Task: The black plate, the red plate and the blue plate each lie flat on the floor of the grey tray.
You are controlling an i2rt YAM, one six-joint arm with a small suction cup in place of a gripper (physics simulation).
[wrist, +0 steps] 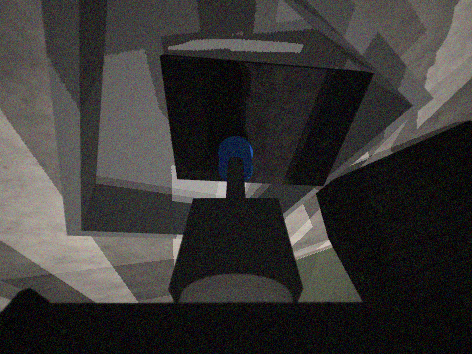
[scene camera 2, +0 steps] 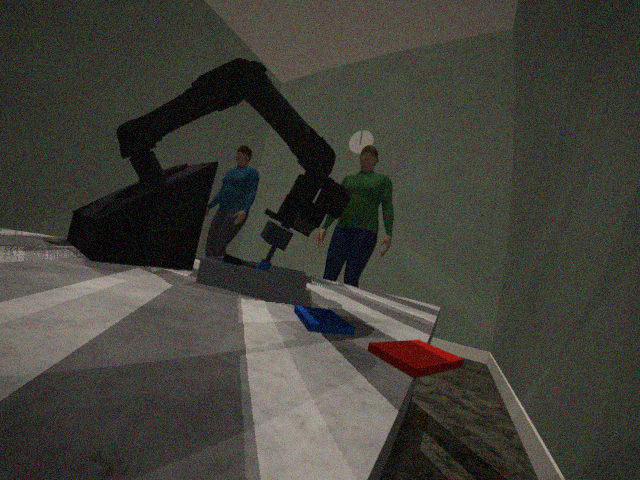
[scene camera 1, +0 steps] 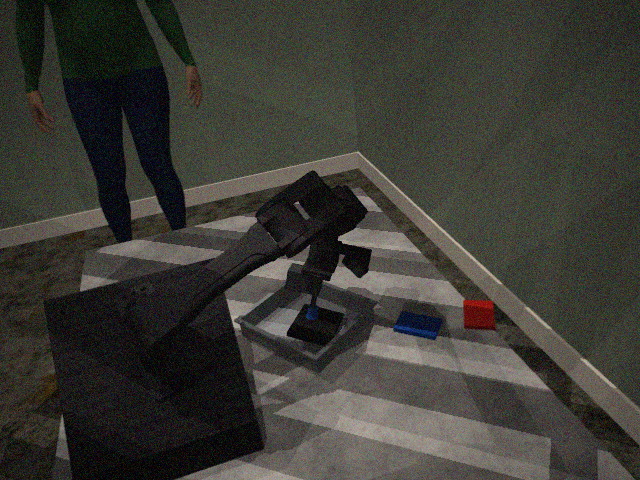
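Where they show: hand, tool point: (wrist: 235, 148) (scene camera 1: 310, 320); arm's base, link origin: (scene camera 2: 154, 181) (scene camera 1: 153, 339).
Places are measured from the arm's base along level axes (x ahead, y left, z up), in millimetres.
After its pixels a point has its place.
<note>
The black plate (scene camera 1: 316, 329) {z -166, x 325, y 61 mm} (wrist: 206, 116) {z -181, x 372, y 113 mm} is inside the grey tray (scene camera 1: 270, 334) {z -160, x 229, y 93 mm} (scene camera 2: 251, 284) {z -189, x 383, y 25 mm} (wrist: 129, 211) {z -184, x 336, y 256 mm}, low between its walls. I cannot tell if it rests on the tray floor. My suction cup (scene camera 1: 312, 311) (scene camera 2: 264, 266) (wrist: 235, 158) {z -180, x 332, y 114 mm} sits on top of the plate near its edge and holds it. In scene camera 2 the tray wall hides the plate. The blue plate (scene camera 1: 418, 325) {z -198, x 541, y -12 mm} (scene camera 2: 324, 320) {z -198, x 558, y -29 mm} lies flat on the floor to the right of the tray. The red plate (scene camera 1: 479, 314) {z -200, x 679, y -49 mm} (scene camera 2: 415, 357) {z -200, x 679, y -68 mm} lies further right, near the wall.
The dark robot base block (scene camera 1: 151, 381) {z -42, x -24, y -55 mm} (scene camera 2: 151, 219) {z -106, x 134, y -53 mm} stands left of the tray. A person in green (scene camera 1: 128, 95) (scene camera 2: 361, 205) and a person in blue (scene camera 2: 234, 200) stand behind. A pale skirting board (scene camera 1: 461, 257) runs along the wall close to the red plate.
</note>
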